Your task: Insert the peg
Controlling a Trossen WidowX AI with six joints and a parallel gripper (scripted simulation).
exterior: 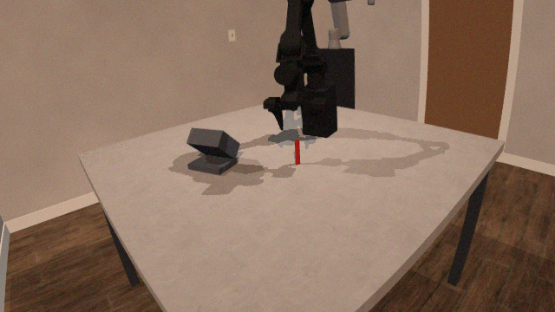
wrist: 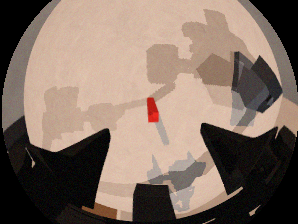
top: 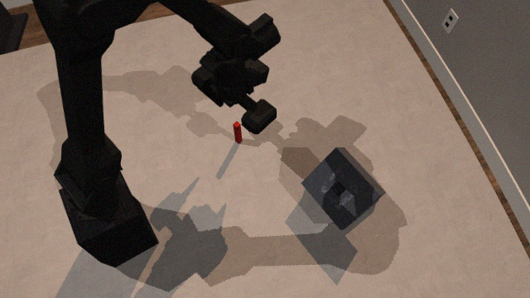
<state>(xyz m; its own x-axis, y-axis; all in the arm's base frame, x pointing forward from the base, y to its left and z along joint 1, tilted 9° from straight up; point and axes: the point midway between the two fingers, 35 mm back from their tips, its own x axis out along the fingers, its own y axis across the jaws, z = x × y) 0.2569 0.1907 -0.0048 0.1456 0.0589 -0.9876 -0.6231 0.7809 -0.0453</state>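
My hand is 10 cm above the red peg. From my hand the other things lie so: dark base plate (22 cm ahead, 17 cm to the right, 14 cm below).
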